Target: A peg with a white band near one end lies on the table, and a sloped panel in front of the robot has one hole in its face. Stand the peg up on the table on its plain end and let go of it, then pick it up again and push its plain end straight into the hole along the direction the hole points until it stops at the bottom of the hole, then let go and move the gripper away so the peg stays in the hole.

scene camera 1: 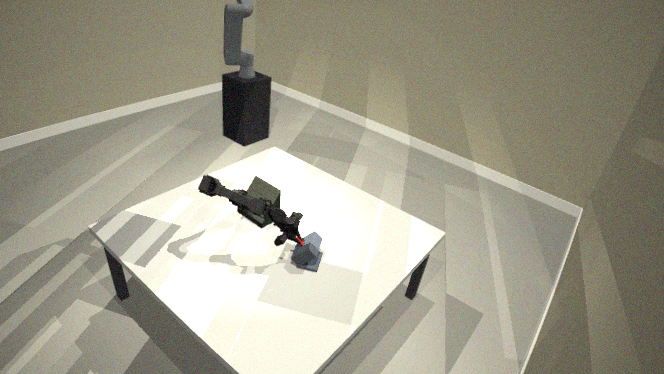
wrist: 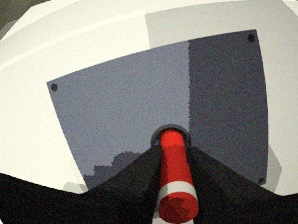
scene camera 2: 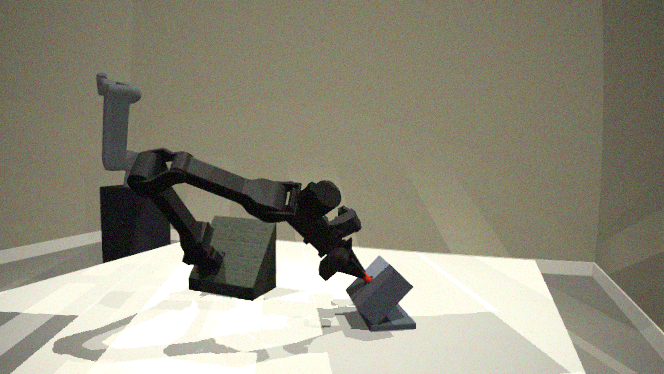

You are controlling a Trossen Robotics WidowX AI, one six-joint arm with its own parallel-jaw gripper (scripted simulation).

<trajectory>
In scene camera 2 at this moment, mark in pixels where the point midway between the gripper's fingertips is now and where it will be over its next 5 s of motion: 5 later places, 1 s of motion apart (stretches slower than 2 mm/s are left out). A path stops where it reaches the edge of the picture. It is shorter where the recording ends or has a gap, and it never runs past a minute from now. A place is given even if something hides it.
The gripper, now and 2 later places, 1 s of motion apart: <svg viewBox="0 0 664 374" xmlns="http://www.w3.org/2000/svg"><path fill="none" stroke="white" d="M364 275L354 264L338 246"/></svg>
</trajectory>
